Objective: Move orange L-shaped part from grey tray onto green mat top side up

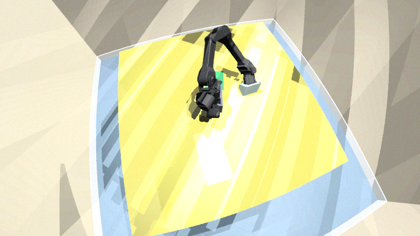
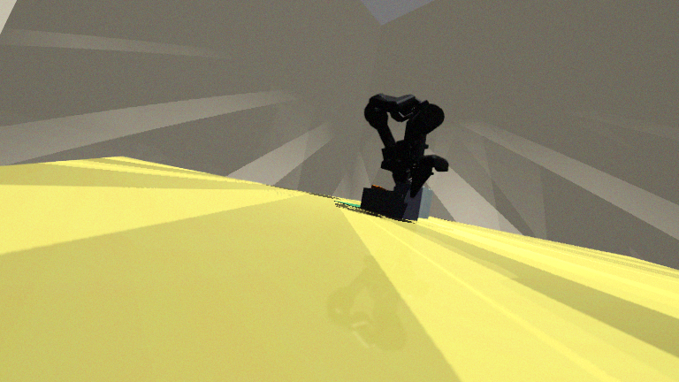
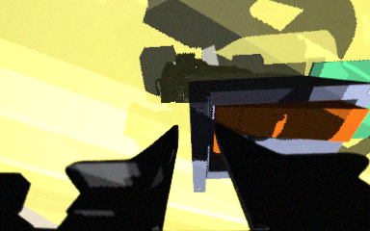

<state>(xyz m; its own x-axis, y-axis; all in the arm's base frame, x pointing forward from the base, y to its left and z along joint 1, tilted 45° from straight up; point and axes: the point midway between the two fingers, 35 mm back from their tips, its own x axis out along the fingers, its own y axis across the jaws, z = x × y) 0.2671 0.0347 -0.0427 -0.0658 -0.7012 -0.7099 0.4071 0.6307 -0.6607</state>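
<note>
My gripper tip is now 50 mm to the left of the orange L-shaped part, 30 mm past it and 10 mm above it. Also, from my gripper tip: green mat: 200 mm to the right, 100 mm behind, 70 mm below.
</note>
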